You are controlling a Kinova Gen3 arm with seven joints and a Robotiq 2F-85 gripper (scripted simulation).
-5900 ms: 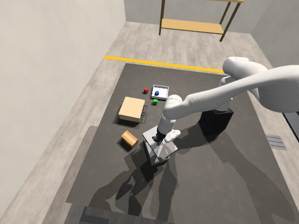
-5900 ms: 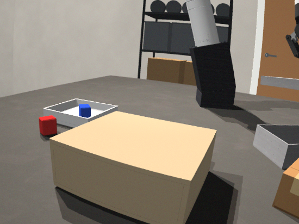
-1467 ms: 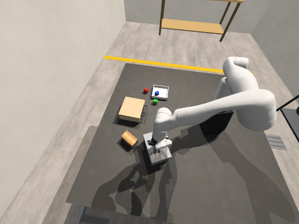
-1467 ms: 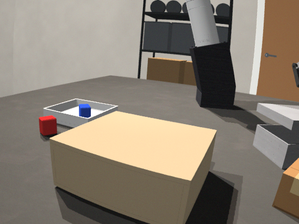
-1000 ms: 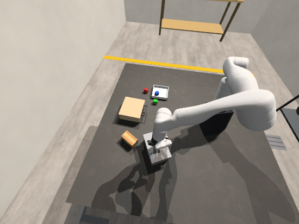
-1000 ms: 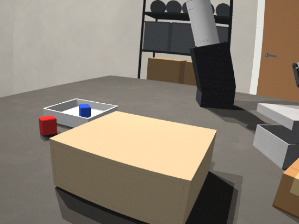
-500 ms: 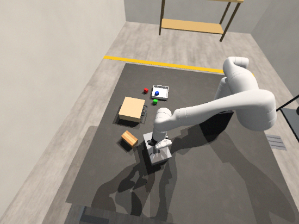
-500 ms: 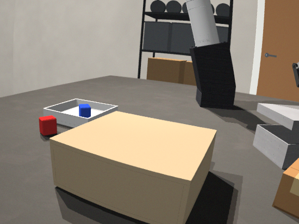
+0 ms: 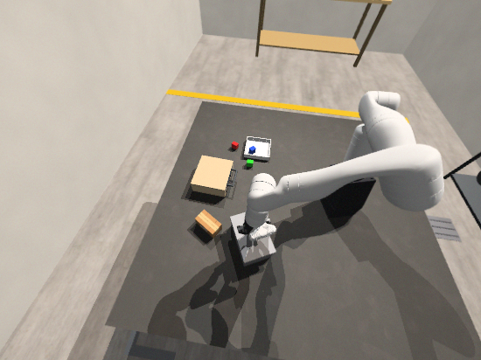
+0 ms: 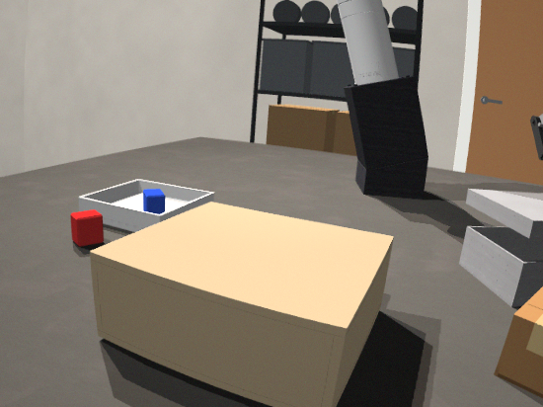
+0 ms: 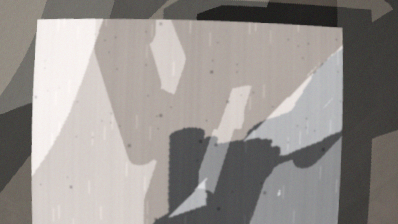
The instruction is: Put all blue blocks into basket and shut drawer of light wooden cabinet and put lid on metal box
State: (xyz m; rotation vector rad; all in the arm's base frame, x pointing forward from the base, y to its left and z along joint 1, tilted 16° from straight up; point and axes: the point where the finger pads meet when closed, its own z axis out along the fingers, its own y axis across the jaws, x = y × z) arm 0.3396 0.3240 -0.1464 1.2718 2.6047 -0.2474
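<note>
Now: hand 30 mm above the lid. Also, from my hand: grey metal box 90 mm below; brown box 200 mm ahead, 80 mm below; drawer 260 mm ahead, 240 mm to the right, 80 mm below.
</note>
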